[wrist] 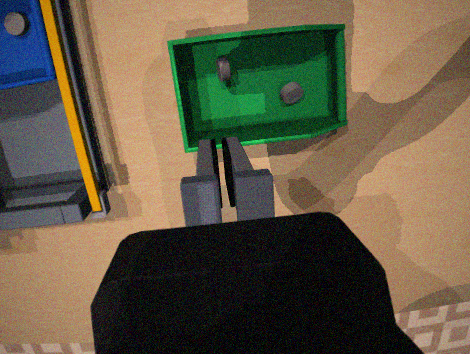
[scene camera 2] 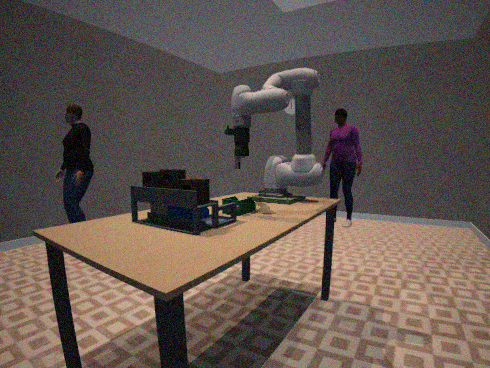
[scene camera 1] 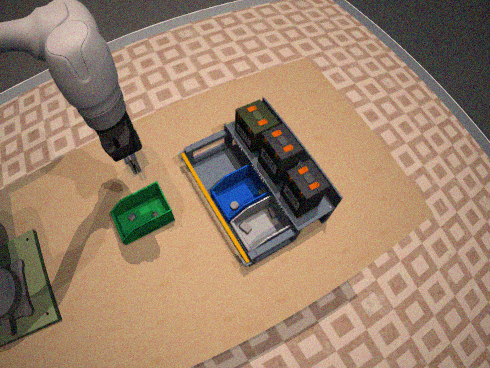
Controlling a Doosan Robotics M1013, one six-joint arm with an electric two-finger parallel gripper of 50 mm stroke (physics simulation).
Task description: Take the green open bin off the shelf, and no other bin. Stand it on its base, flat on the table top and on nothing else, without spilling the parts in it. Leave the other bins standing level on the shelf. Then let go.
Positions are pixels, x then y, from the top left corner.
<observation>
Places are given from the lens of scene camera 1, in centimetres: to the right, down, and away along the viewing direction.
green open bin [scene camera 1: 144, 202]: -30, 6, 96
blue bin [scene camera 1: 242, 185]: -1, 0, 99
</observation>
